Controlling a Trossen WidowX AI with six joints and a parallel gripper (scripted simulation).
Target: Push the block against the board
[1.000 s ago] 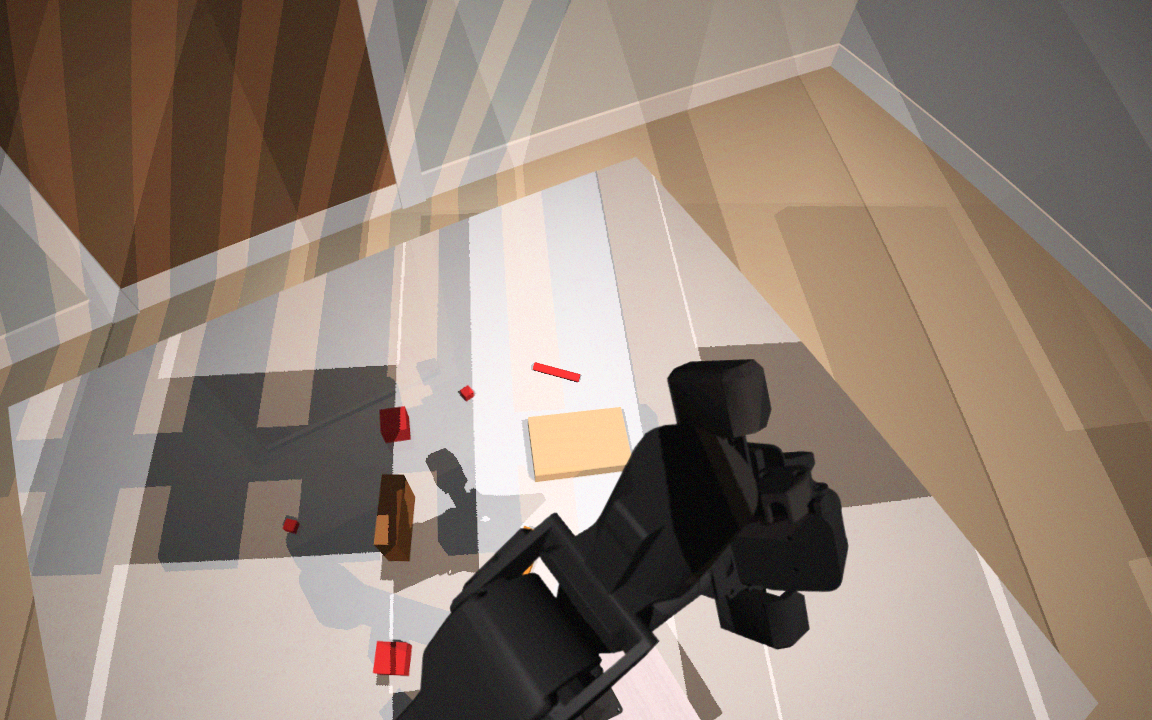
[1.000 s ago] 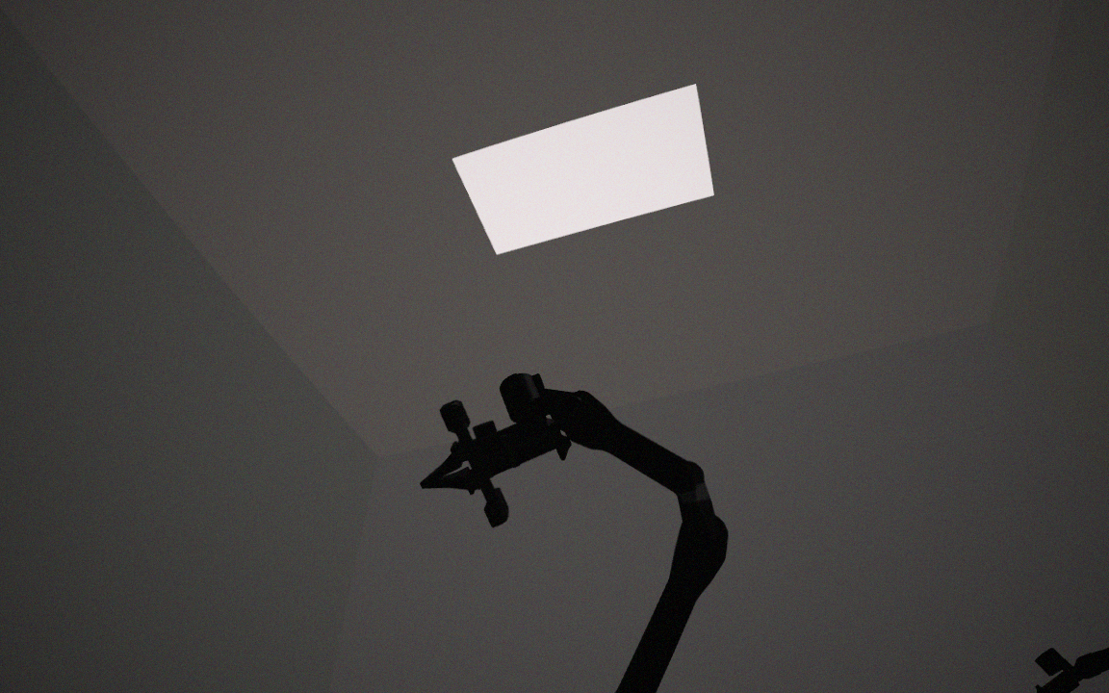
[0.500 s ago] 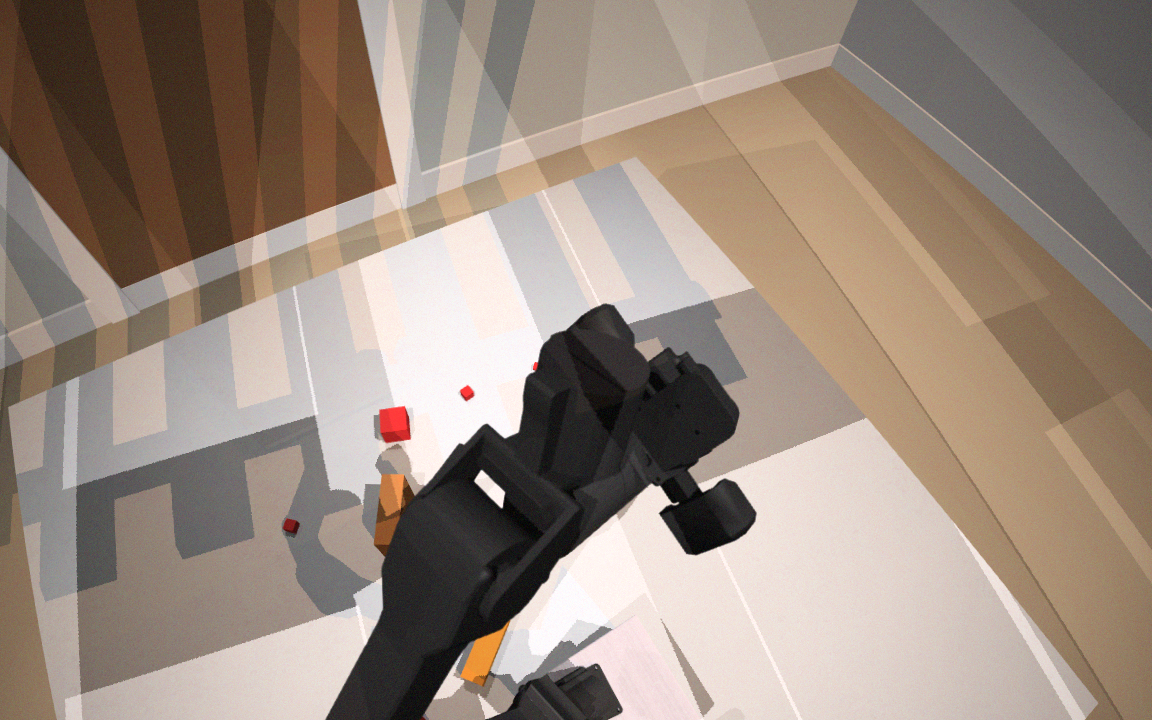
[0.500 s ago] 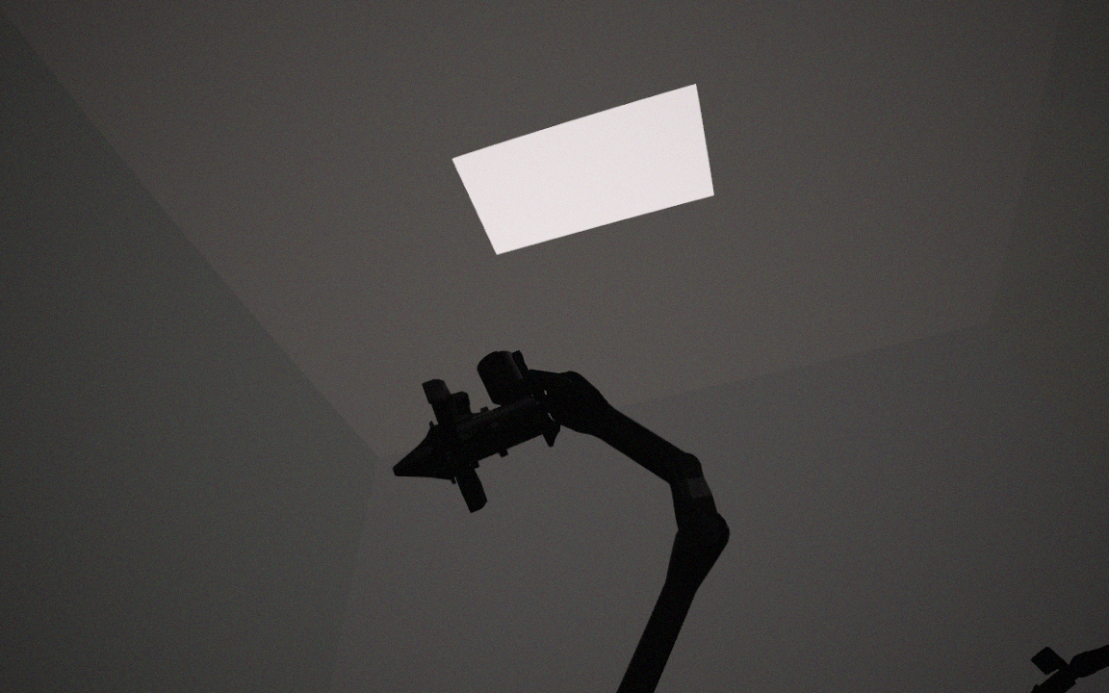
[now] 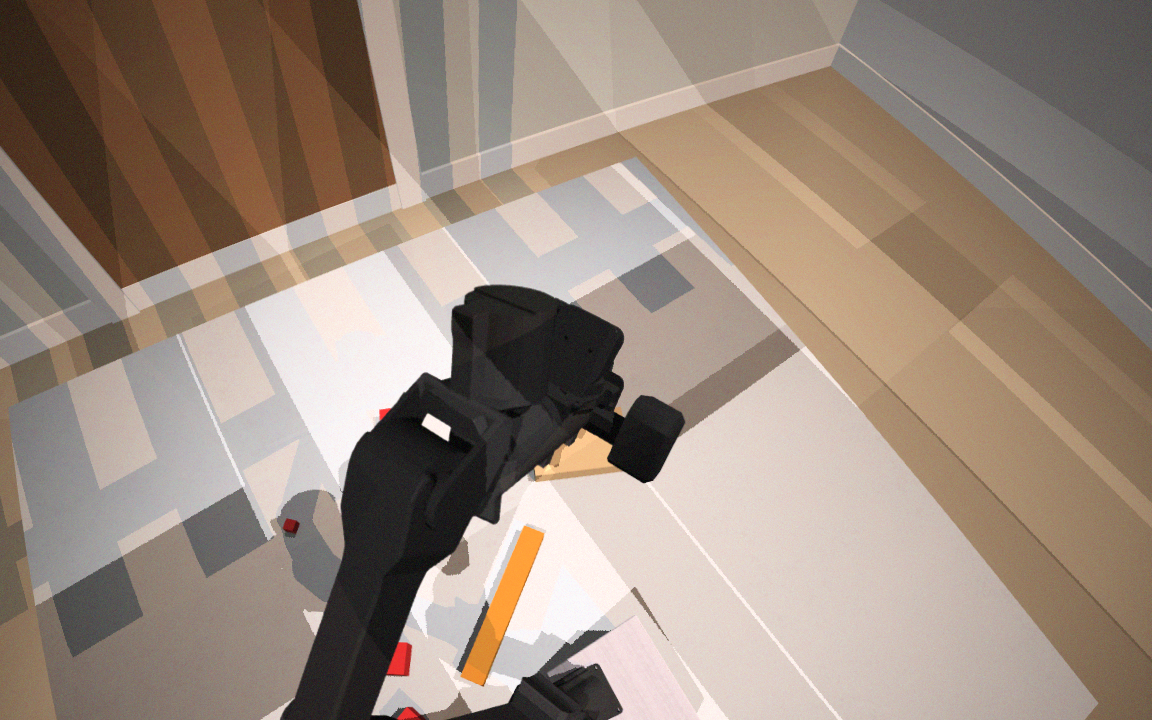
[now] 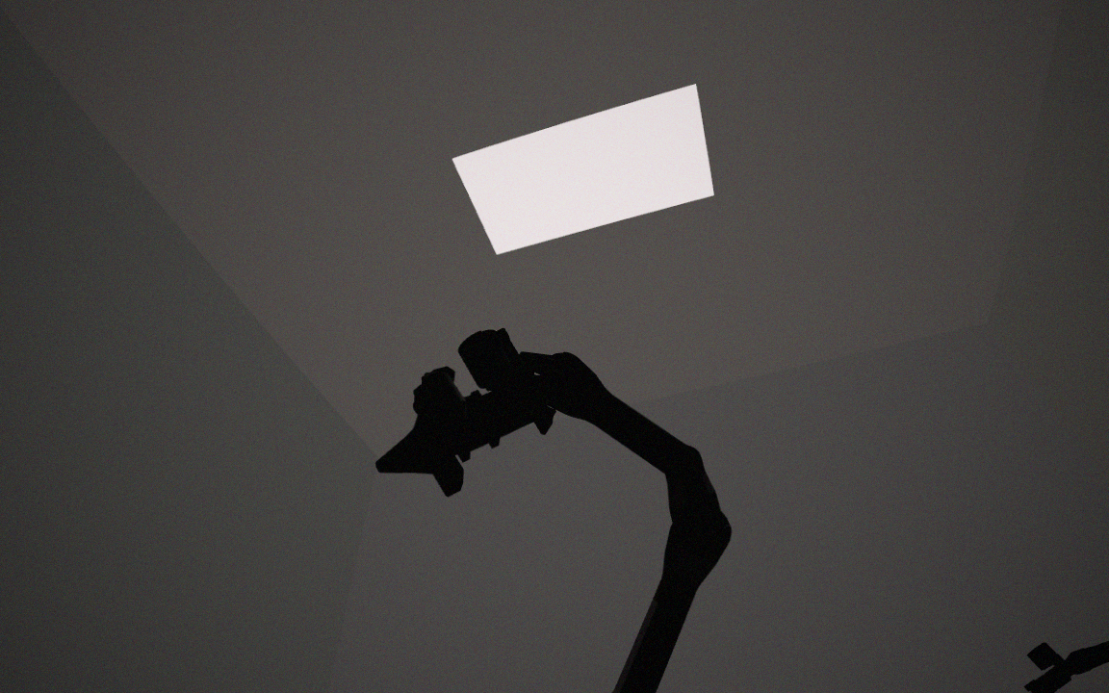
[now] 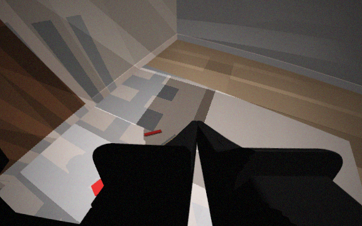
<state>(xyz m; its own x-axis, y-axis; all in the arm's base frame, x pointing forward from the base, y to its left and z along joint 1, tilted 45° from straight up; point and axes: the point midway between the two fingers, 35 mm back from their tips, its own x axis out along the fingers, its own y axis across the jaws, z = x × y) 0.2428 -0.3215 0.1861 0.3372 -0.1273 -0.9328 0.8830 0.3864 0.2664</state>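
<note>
Now: the square orange block 370 mm below my gripper tip, 250 mm to the left of it and 90 mm ahead of it. Round my gripper tip: long orange bar: 410 mm below, 160 mm to the left, 80 mm behind; then thin red bar: 420 mm below, 220 mm ahead, 80 mm to the right; then tan board: 410 mm below, 80 mm ahead, 50 mm to the right.
</note>
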